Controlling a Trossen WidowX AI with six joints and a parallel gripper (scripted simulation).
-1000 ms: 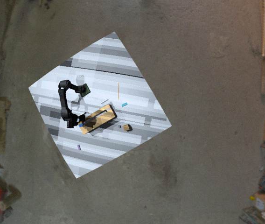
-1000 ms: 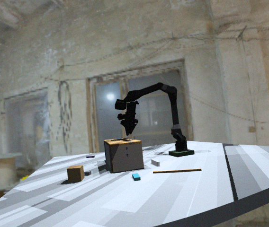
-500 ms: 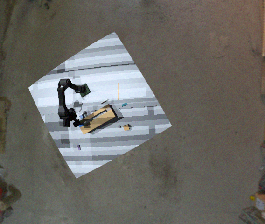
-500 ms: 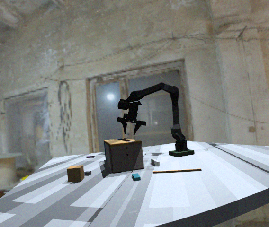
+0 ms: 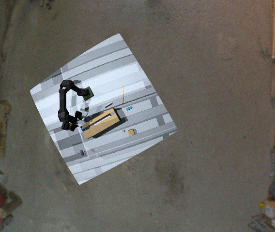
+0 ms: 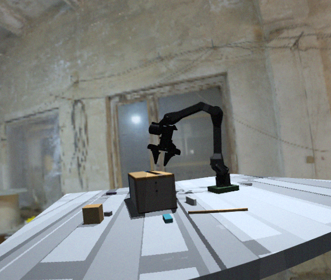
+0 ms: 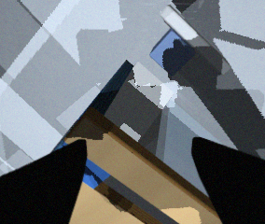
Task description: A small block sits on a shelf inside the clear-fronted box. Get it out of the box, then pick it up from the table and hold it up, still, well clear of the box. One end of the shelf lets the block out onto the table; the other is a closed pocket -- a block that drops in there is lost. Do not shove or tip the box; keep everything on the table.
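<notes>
The light blue block is 14 cm below my gripper tip, 2 cm behind it and 1 cm to the right of it. The rest, counted from my gripper tip: purple block 30 cm ahead, 17 cm to the right, 15 cm below; box 17 cm to the left, 9 cm below, 3 cm ahead; teal block 49 cm to the left, 15 cm below, 1 cm ahead.
</notes>
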